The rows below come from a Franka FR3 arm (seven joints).
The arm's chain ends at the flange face. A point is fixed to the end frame.
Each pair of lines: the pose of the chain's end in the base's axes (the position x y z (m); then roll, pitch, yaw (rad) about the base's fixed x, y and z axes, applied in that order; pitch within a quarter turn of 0, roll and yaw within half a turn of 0), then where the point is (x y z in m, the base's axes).
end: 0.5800 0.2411 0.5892 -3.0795 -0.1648 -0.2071
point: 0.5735 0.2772 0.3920
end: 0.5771 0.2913 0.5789 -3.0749 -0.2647 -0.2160
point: 0.5903 0.3241 0.3815
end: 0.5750 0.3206 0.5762 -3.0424 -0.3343 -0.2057
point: 0.6022 0.3569 0.3808
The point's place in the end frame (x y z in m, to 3 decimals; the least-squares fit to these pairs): -0.046 -0.022 0.194
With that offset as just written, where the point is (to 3 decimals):
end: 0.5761 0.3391 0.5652 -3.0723 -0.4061 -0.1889
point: 0.616 0.368 0.371
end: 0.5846 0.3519 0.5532 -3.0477 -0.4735 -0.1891
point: 0.638 0.383 0.362
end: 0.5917 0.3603 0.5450 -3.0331 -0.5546 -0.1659
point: 0.659 0.392 0.359
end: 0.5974 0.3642 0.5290 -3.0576 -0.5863 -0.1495
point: 0.670 0.392 0.344
